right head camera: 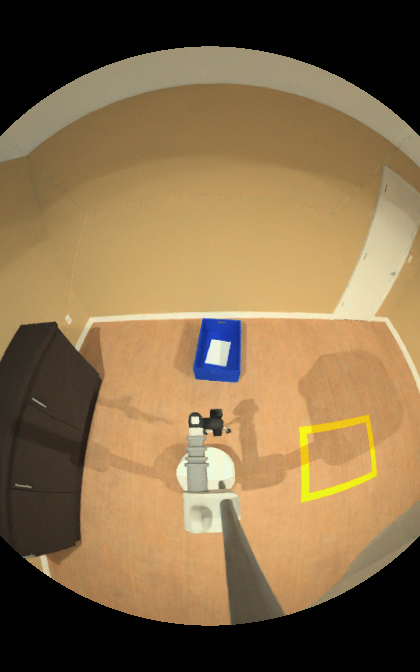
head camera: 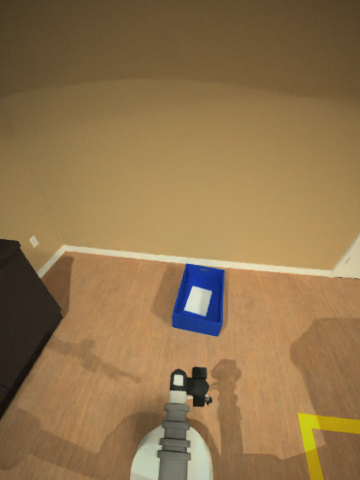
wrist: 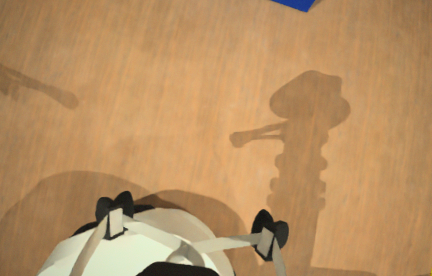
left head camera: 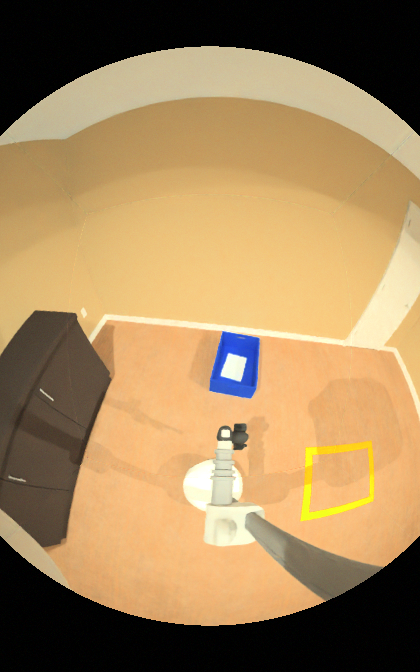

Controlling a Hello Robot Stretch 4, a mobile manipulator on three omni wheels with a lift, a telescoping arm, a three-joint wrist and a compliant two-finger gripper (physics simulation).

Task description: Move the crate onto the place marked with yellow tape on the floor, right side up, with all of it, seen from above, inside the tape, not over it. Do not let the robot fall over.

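Places are measured from the robot's base along level axes (x ahead, y left, z up), in centimetres.
Where they show: gripper, fingertip midpoint: (wrist: 193,216).
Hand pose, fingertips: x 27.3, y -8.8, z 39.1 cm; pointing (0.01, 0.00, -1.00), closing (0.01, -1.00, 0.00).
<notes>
After its pixels a point has its place.
A blue crate (head camera: 196,324) {x 81.7, y -12.2, z 11.9 cm} (left head camera: 232,389) (right head camera: 216,374) stands upright on the floor near the far wall, with a white patch on its inside bottom. In the wrist view, a corner of the crate (wrist: 300,4) {x 79.2, y -28.8, z 0.5 cm} shows at the top edge. Yellow tape (head camera: 310,450) {x 9.8, y -82.9, z -2.6 cm} (left head camera: 307,480) (right head camera: 304,465) marks a four-sided area on the floor, right of the robot and nearer than the crate. My gripper (wrist: 193,216) {x 27.3, y -8.7, z 39.1 cm} (head camera: 199,398) {x 27.3, y -8.7, z 39.1 cm} (right head camera: 217,431) is open and empty. It points down above the floor, on the near side of the crate and apart from it. In the head views its fingers are mostly hidden.
A dark cabinet (head camera: 25,325) {x 56.4, y 106.2, z 35.8 cm} (left head camera: 60,400) (right head camera: 50,425) stands at the left. A wall with a white baseboard (head camera: 125,255) {x 170.0, y 74.9, z 0.6 cm} runs close behind the crate. A white door (left head camera: 395,280) (right head camera: 375,260) is at the far right. The round white robot base (head camera: 200,457) {x 6.5, y -13.5, z 18.6 cm} (wrist: 170,225) {x 19.9, y -4.6, z 15.8 cm} lies below the arm.
</notes>
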